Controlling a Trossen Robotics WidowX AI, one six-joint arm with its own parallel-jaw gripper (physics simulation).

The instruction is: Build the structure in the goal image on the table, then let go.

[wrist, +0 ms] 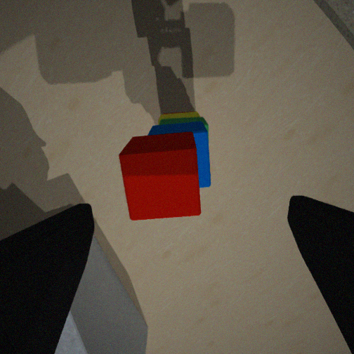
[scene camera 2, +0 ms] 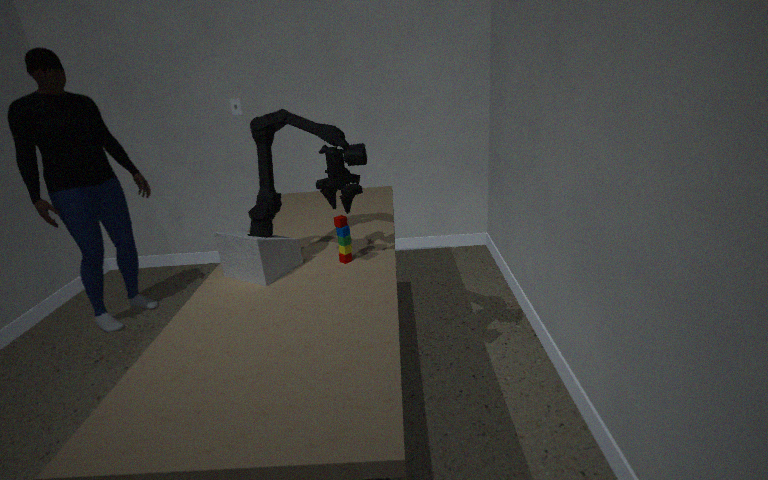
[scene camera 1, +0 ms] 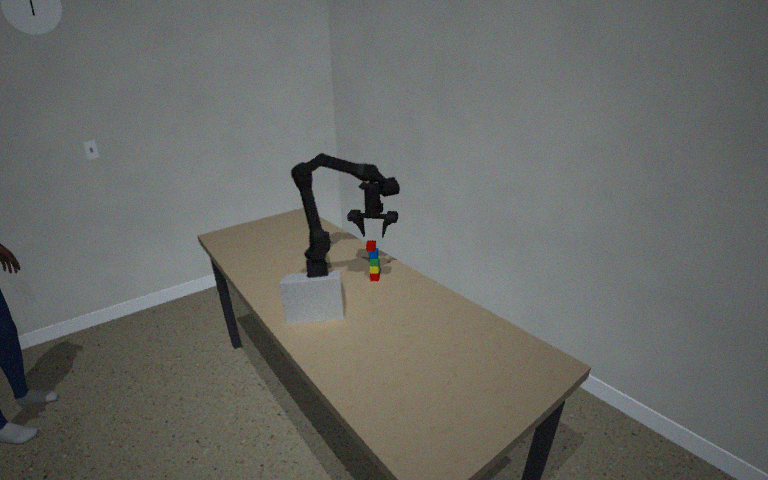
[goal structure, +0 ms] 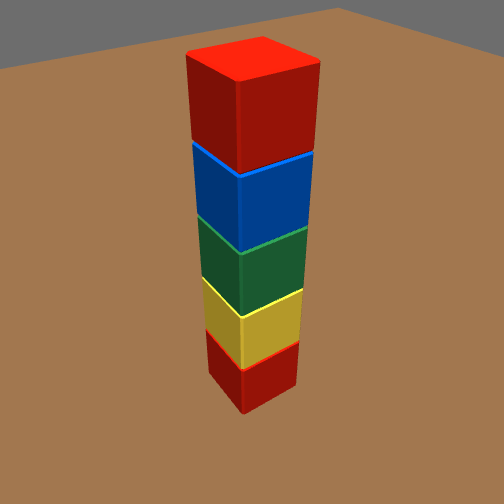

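Seen in the pictures: gripper, fingertip midpoint: (scene camera 2: 341, 211) (scene camera 1: 373, 236); arm's base, link origin: (scene camera 2: 260, 236) (scene camera 1: 317, 275).
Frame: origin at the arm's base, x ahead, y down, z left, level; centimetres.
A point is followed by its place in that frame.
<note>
A tower of cubes stands upright on the table (scene camera 1: 430, 316) @[x 32.7, y 13.2, z -22.9 cm] (scene camera 2: 254, 362) @[x 21.0, y 13.2, z -47.3 cm]. From the bottom it has a red cube (scene camera 1: 374, 277) @[x 25.1, y 11.5, z 8.4 cm] (scene camera 2: 345, 258) @[x 26.5, y 11.3, z 7.9 cm], a yellow cube (scene camera 1: 374, 270) @[x 25.3, y 8.5, z 8.7 cm] (scene camera 2: 344, 249) @[x 26.5, y 7.9, z 8.2 cm], a green cube (scene camera 1: 374, 262) @[x 25.5, y 4.9, z 8.6 cm] (scene camera 2: 344, 241) @[x 26.8, y 4.9, z 8.1 cm], a blue cube (scene camera 1: 373, 254) @[x 25.3, y 1.5, z 8.9 cm] (scene camera 2: 343, 231) @[x 26.8, y 1.3, z 8.5 cm] (wrist: 204, 160) and a top red cube (scene camera 1: 370, 245) @[x 24.4, y -2.4, z 9.4 cm] (scene camera 2: 340, 221) @[x 25.9, y -2.2, z 8.9 cm] (wrist: 162, 187). The top red cube sits off-centre on the blue one, overhanging to one side. My gripper (scene camera 1: 373, 235) @[x 26.2, y -5.4, z 10.2 cm] (scene camera 2: 340, 210) @[x 26.2, y -5.4, z 10.2 cm] (wrist: 191, 211) is open and empty, a little above the tower. In the wrist view the bottom red cube is hidden.
A light grey block (scene camera 1: 312, 298) @[x -4.3, y 3.6, z -8.0 cm] (scene camera 2: 257, 260) @[x 3.6, y 4.2, z -10.3 cm] (wrist: 107, 295) carries the arm's base beside the tower. The table's far edge runs behind the tower. A person (scene camera 2: 73, 147) stands on the floor at the left. Walls stand beyond the table.
</note>
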